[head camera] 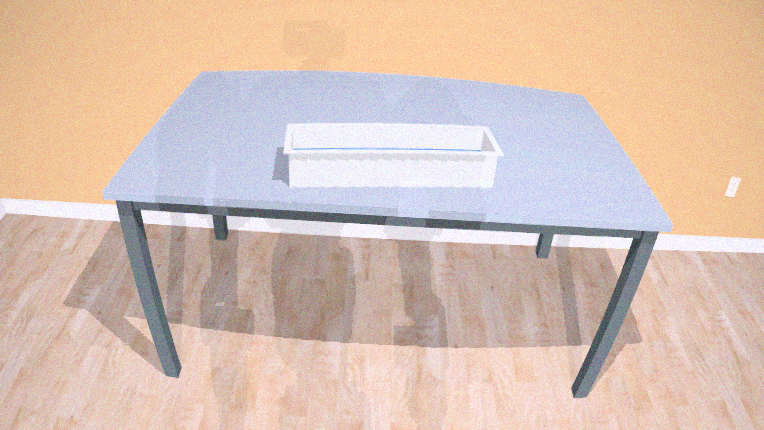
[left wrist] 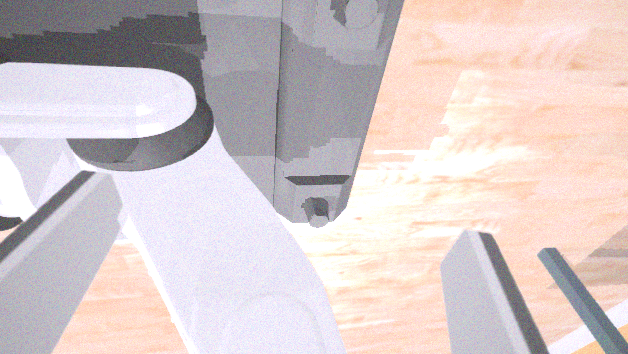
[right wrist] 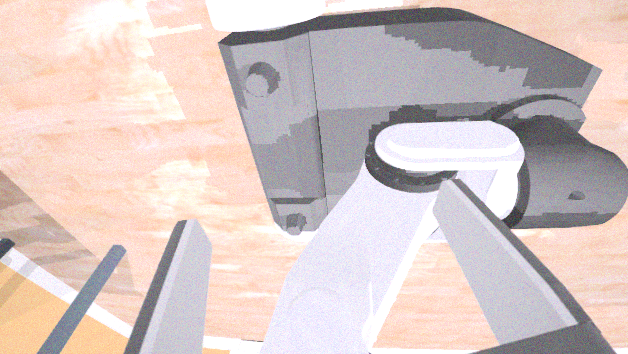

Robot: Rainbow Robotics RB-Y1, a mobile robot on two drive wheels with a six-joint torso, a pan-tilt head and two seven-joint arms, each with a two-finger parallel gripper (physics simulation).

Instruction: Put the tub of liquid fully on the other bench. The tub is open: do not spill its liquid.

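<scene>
A long white open tub (head camera: 391,170) stands upright on the grey-blue bench top (head camera: 224,133) in the head view, nearer the front edge than the back. A thin blue line of liquid shows inside it, below the rim. The other bench does not show in the head view. My left gripper (left wrist: 287,221) is open, its two fingers wide apart with nothing between them. My right gripper (right wrist: 323,214) is open and empty too. Neither gripper shows in the head view, and the tub does not show in the wrist views.
The bench has dark legs (head camera: 152,299) (head camera: 614,315) at its front corners; bench legs also show in the left wrist view (left wrist: 580,300) and right wrist view (right wrist: 82,300). An orange wall (head camera: 668,106) stands behind. My grey base (left wrist: 320,115) (right wrist: 280,150) is beneath the arms.
</scene>
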